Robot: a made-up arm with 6 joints.
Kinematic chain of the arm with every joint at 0, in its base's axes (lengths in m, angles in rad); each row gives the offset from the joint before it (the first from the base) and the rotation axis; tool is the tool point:
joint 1: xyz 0 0 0.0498 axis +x
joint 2: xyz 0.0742 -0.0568 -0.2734 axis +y
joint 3: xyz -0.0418 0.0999 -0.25 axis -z
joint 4: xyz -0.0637 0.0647 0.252 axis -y
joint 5: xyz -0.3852 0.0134 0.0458 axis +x
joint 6: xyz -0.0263 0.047 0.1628 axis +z
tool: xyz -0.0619 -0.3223 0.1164
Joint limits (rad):
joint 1: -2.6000..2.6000
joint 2: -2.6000..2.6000
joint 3: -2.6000..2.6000
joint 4: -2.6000..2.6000
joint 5: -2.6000..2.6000
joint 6: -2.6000..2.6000
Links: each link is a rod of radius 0.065 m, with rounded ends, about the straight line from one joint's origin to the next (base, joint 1, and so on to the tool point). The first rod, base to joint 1, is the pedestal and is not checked.
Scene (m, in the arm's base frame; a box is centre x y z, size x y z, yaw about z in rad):
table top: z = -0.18
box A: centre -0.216 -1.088 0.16 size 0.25 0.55 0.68 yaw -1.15
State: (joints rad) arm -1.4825 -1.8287 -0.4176 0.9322 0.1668 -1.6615
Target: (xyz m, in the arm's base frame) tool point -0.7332 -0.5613 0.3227
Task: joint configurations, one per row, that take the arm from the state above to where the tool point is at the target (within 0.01 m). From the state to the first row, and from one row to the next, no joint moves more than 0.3 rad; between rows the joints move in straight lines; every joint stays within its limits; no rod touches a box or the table.
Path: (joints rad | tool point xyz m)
1: -1.4765 -1.7849 -0.7154 0.7559 0.1922 -1.5843 | 0.4818 -0.9943 0.3571
2: -1.4705 -1.7411 -1.0131 0.5795 0.2177 -1.5072 | 0.2914 -0.8921 0.5992
3: -1.4645 -1.6974 -1.3109 0.4032 0.2431 -1.4300 | 0.0995 -0.6886 0.7638
4: -1.4586 -1.6536 -1.6086 0.2268 0.2685 -1.3528 | -0.0735 -0.4248 0.8223
5: -1.4526 -1.6098 -1.9064 0.0505 0.2940 -1.2757 | -0.2151 -0.1518 0.7679
6: -1.4466 -1.5660 -2.2041 -0.1258 0.3194 -1.1985 | -0.3224 0.0806 0.6158
7: -1.4761 -1.4421 -1.9300 -0.1089 0.3248 -1.2945 | -0.2910 -0.0677 0.7203
8: -1.5056 -1.3182 -1.6558 -0.0919 0.3302 -1.3904 | -0.3107 -0.2326 0.7636
9: -1.5351 -1.1943 -1.3817 -0.0750 0.3356 -1.4863 | -0.3826 -0.3858 0.7420
10: -1.5645 -1.0703 -1.1075 -0.0580 0.3410 -1.5823 | -0.4937 -0.5019 0.6567
11: -1.5940 -0.9464 -0.8334 -0.0411 0.3464 -1.6782 | -0.6206 -0.5625 0.5133
12: -1.6235 -0.8225 -0.5592 -0.0241 0.3518 -1.7741 | -0.7332 -0.5613 0.3227

